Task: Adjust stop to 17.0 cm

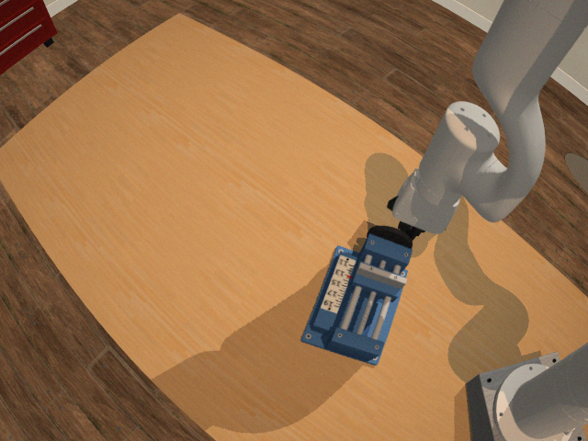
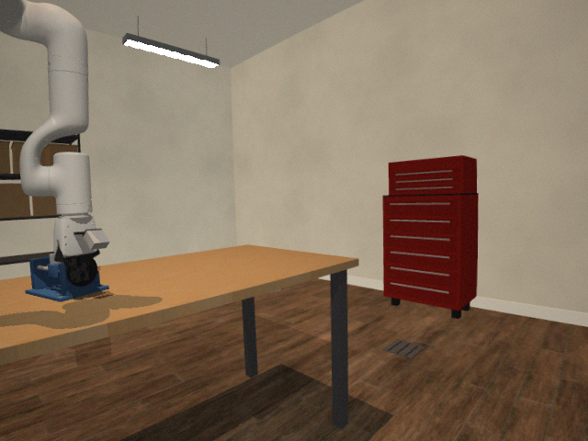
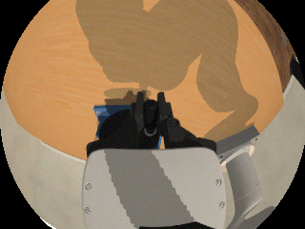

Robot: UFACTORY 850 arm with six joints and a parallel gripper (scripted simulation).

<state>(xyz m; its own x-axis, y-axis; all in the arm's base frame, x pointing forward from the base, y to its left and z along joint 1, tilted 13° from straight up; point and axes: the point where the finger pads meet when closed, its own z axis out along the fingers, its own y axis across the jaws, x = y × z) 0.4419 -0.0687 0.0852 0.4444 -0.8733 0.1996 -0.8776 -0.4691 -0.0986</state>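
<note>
Right now the grey stop bar is 130 mm to the left of my hand, 20 mm behind it and 10 mm above it. Round my hand: black handwheel (20 mm to the left).
</note>
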